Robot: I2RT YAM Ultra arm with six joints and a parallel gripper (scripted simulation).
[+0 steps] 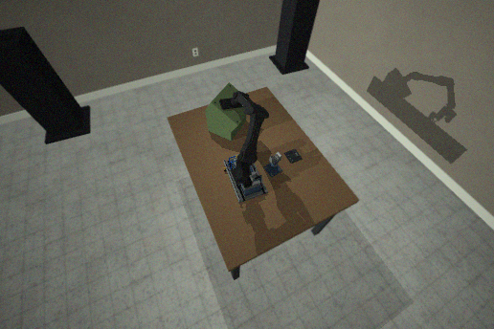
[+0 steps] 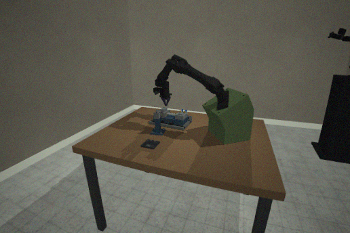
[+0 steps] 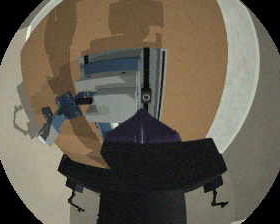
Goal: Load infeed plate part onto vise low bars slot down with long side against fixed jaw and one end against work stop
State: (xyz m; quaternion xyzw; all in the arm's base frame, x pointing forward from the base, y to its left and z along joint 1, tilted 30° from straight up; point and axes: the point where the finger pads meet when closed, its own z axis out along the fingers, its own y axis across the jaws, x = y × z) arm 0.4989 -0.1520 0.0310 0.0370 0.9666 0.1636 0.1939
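My hand is 40 mm to the right of the part and 40 mm above it. The rest, counted from my hand: vise: 90 mm below, 70 mm behind, 60 mm to the left; then infeed plate: 430 mm to the left, 120 mm below, 100 mm behind.
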